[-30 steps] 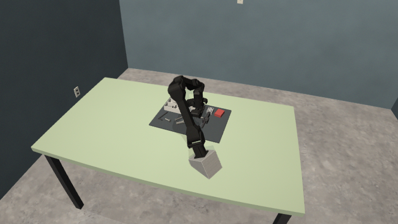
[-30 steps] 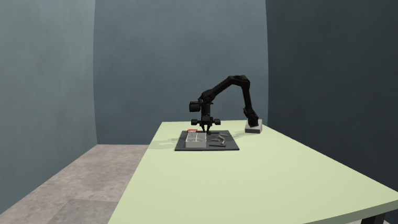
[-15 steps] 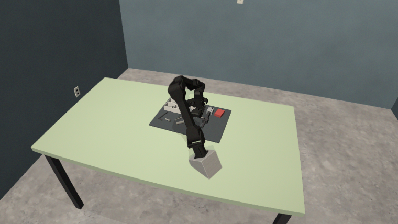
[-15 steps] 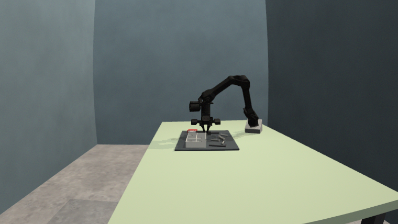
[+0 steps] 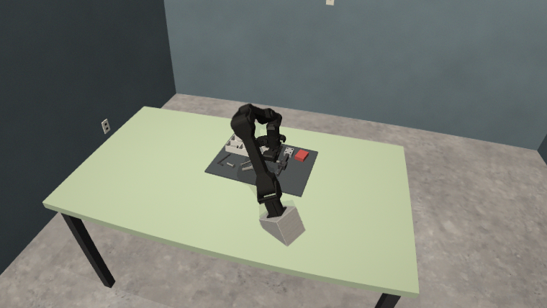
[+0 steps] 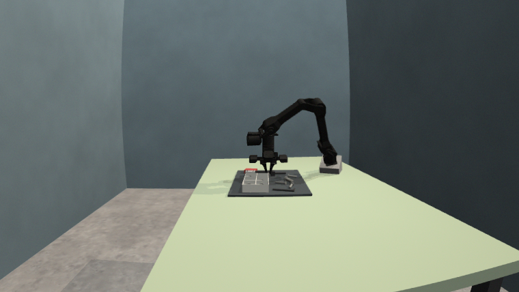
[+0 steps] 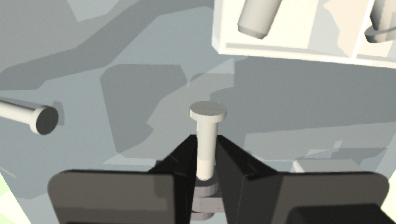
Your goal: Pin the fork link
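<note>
The eye plate is 4 cm to the right of my hand, 3 cm below it and 2 cm ahead of it. From my hand the other things lie so: red block 10 cm to the right, 10 cm ahead, 4 cm below; white parts box 16 cm to the left, 4 cm below, 4 cm ahead; mat 6 cm to the left, 5 cm below, 1 cm behind.
</note>
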